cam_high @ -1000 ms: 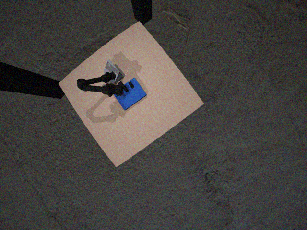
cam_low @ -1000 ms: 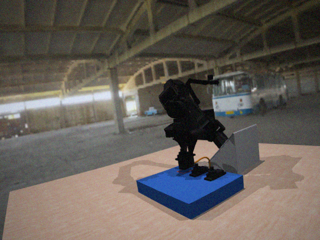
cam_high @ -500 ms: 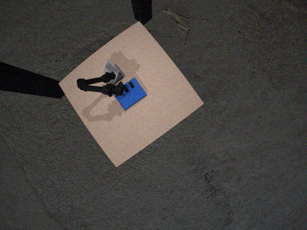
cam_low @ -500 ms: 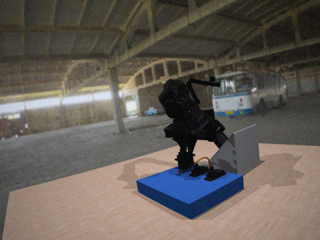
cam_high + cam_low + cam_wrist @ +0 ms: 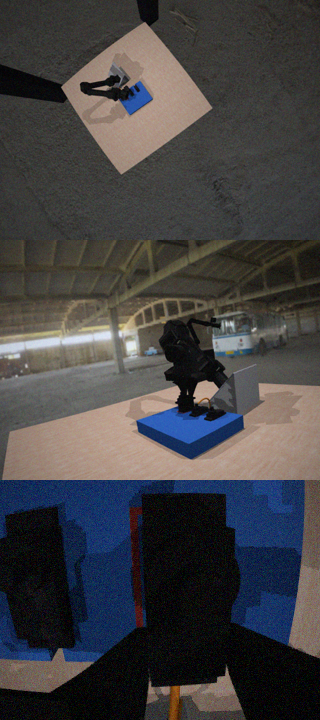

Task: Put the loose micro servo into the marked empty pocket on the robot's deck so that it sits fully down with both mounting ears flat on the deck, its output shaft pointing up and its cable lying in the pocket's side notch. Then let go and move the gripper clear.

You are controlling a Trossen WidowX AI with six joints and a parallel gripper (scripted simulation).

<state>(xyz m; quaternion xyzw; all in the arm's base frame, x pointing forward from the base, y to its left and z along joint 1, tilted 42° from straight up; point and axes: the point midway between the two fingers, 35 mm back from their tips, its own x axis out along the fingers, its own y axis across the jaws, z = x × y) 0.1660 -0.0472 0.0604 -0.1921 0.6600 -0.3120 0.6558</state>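
My gripper tip is now 130 mm short of the blue deck, 60 mm to the right of it and 70 mm above it.
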